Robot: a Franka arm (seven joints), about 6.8 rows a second.
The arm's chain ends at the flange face. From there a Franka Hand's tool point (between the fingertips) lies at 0.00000 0.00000 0.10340 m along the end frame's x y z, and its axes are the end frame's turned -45 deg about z.
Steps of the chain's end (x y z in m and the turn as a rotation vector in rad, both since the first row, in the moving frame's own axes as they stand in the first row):
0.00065, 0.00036, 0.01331, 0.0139, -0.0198, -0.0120
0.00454, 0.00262, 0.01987, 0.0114, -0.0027, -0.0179
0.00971, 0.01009, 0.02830, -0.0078, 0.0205, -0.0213
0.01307, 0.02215, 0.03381, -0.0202, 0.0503, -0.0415
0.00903, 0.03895, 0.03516, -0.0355, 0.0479, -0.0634
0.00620, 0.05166, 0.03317, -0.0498, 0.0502, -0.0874
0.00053, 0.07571, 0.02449, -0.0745, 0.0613, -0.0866
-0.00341, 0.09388, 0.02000, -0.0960, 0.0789, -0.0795
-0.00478, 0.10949, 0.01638, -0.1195, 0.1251, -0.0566
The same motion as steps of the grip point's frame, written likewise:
-0.00024, -0.00175, 0.01328, 0.0238, -0.0042, -0.0120
0.00198, 0.00403, 0.01986, 0.0100, 0.0062, -0.0179
0.00068, 0.01606, 0.02828, -0.0200, 0.0090, -0.0213
-0.00411, 0.03001, 0.03366, -0.0499, 0.0213, -0.0415
-0.02006, 0.03999, 0.03498, -0.0590, 0.0088, -0.0634
-0.03180, 0.04821, 0.03291, -0.0707, 0.0003, -0.0874
-0.05369, 0.06385, 0.02401, -0.0960, -0.0093, -0.0866
-0.06953, 0.07676, 0.01920, -0.1237, -0.0121, -0.0795
-0.07989, 0.09181, 0.01484, -0.1730, 0.0040, -0.0566

